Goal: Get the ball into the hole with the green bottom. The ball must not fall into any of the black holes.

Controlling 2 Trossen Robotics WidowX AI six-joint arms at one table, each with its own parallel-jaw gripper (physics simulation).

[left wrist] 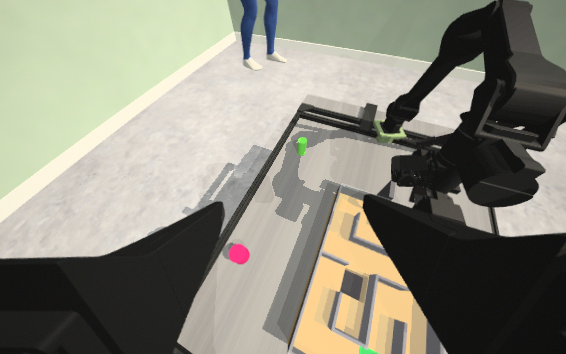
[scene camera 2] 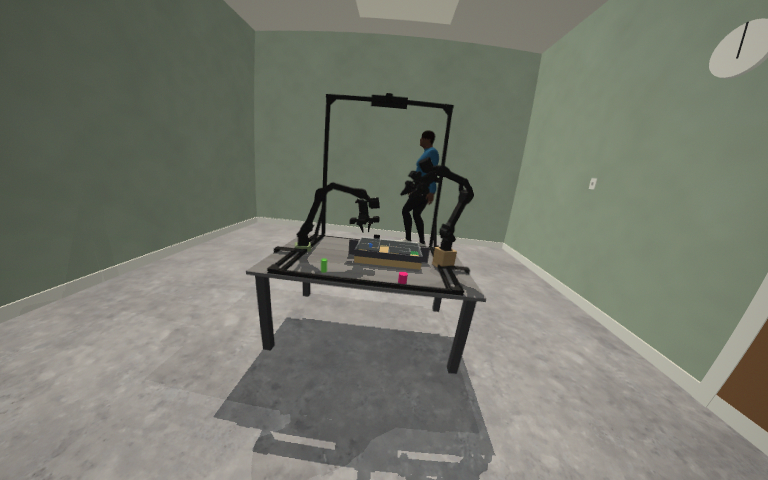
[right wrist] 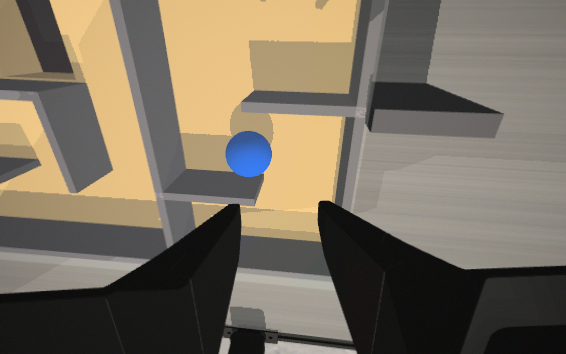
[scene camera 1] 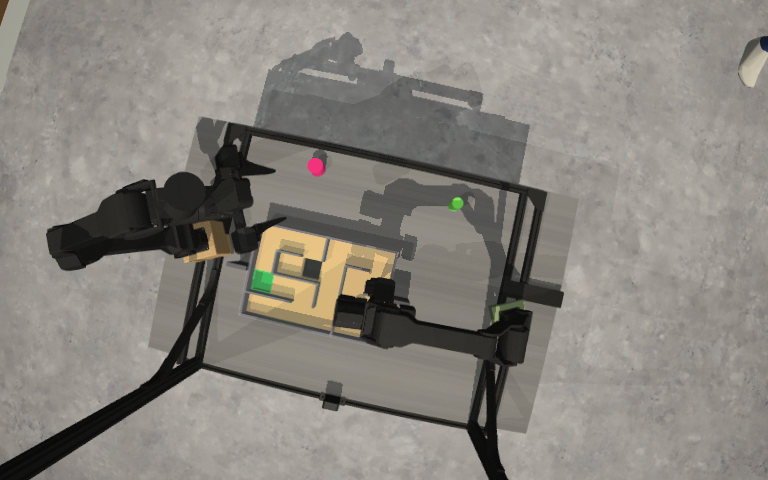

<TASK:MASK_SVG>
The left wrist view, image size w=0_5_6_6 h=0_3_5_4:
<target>my left gripper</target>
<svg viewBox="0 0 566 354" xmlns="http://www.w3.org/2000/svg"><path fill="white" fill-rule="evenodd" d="M223 202L216 201L168 227L105 255L90 257L0 258L0 354L172 354L219 239L225 218ZM364 195L362 208L372 230L448 354L566 354L566 233L513 237L501 236L449 221L373 194Z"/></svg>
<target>my right gripper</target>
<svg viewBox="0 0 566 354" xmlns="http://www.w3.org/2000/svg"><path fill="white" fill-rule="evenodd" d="M392 157L391 180L400 187L413 187L409 202L415 203L412 208L467 226L461 207L454 204L453 199L447 195L447 193L458 194L461 192L459 186L462 183L456 166L444 159L440 154L440 150L419 149L414 151L412 155Z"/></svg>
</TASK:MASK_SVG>
